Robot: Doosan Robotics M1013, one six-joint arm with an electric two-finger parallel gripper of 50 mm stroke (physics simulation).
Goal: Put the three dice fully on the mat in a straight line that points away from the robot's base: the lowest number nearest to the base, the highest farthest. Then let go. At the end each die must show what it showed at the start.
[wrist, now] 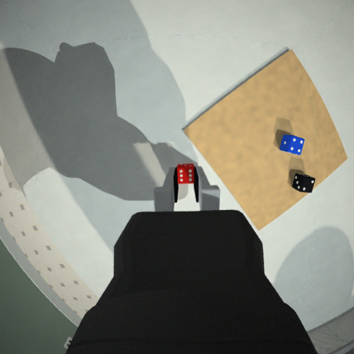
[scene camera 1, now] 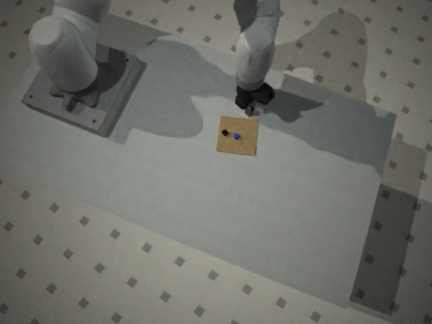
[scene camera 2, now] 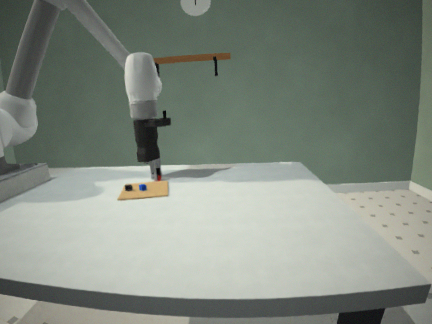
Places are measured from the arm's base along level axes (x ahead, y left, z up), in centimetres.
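Where they show: gripper, fingertip midpoint: [scene camera 1: 249, 112] [scene camera 2: 156, 178]; arm's base, link origin: [scene camera 1: 81, 80].
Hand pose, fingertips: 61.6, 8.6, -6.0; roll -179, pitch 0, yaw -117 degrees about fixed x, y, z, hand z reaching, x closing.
Note:
Things, the pixels of their top centre, and the offset from my fingertips, as dx, dy, dz. Level surfaces: height alone.
- red die, top centre: [scene camera 2: 157, 175] [scene camera 1: 250, 111] +0.4, -0.2, +1.1
- blue die, top centre: [scene camera 2: 142, 184] [scene camera 1: 236, 135] -1.9, -10.8, +1.4
- tan mat, top centre: [scene camera 2: 144, 189] [scene camera 1: 237, 135] -1.6, -10.0, -0.2
- black die, top centre: [scene camera 2: 128, 185] [scene camera 1: 224, 131] -6.4, -10.7, +1.4
- table, surface height: dz -0.6
The red die [scene camera 1: 251, 113] [scene camera 2: 159, 178] [wrist: 186, 174] is between the fingers of my gripper [scene camera 1: 249, 111] [scene camera 2: 156, 176] [wrist: 185, 177], which is shut on it, outside the mat near its edge. Six pips show on its face in the wrist view. I cannot tell whether it touches the table. The blue die [scene camera 1: 236, 136] [scene camera 2: 143, 187] [wrist: 292, 144] sits on the tan mat [scene camera 1: 245, 147] [scene camera 2: 157, 191] [wrist: 240, 150], with four pips on top. The black die [scene camera 1: 225, 132] [scene camera 2: 128, 188] [wrist: 303, 183] sits on the mat, nearer the base; its top number is hard to read.
The robot's base plate [scene camera 1: 45, 102] [scene camera 2: 25, 181] stands on the table [scene camera 1: 200, 200] [scene camera 2: 225, 240], left of the mat in both scene views. The arm's shadow falls across the table beside the gripper. A wooden rail [scene camera 2: 192, 58] hangs on the back wall.

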